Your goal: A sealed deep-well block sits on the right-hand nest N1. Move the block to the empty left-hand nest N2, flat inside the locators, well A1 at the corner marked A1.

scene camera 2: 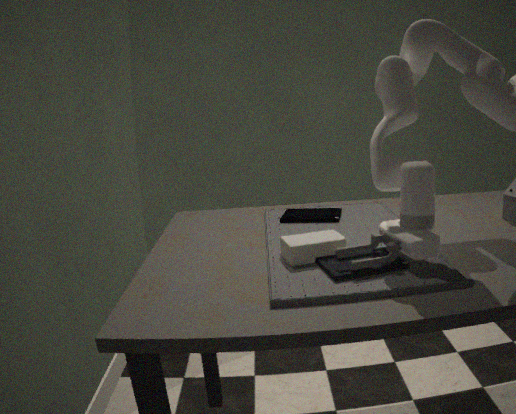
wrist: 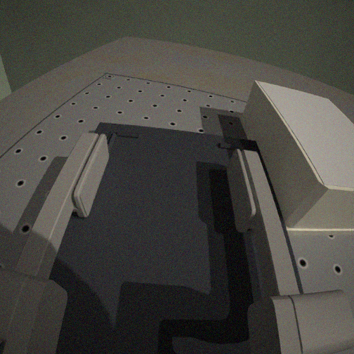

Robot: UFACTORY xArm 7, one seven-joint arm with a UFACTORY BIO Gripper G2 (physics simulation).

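Places are measured from the arm's base along level axes (x back, y right, z up), in centimetres.
Pixels of known places: hand at its tool point: (scene camera 2: 353,258).
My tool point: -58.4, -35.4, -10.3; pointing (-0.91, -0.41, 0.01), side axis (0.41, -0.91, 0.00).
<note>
Ahead of a thing's pixels: the offset from my tool point to its top centre, as dx, dy, dz. "*": to the spot under its first point. Level surfaces: height alone.
The white sealed block @(-9.1, +8.0, +2.0) (scene camera 2: 305,250) (wrist: 300,135) sits on the perforated board beside the near black nest @(* -2.9, -7.0, -1.0) (scene camera 2: 337,275) (wrist: 150,145), outside it. In the wrist view it is to the right of this nest, close to the outer side of the right finger. My gripper (scene camera 2: 345,256) (wrist: 167,190) is shut to its narrow stop, with a wide empty gap between its fingers, low over the near nest. The other black nest @(-13.2, +42.2, -0.7) (scene camera 2: 310,216) lies at the back of the board. I see no block on either nest. The A1 marking and nest labels are not readable.
The perforated board @(dz -2.1) (scene camera 2: 285,295) (wrist: 165,105) lies on the table @(dz -3.5) (scene camera 2: 200,280) (wrist: 165,55). Its left edge is near the block. The arm rises on the right, and its shadow falls across the near nest. Part of a grey object (scene camera 2: 510,207) shows at the right edge.
</note>
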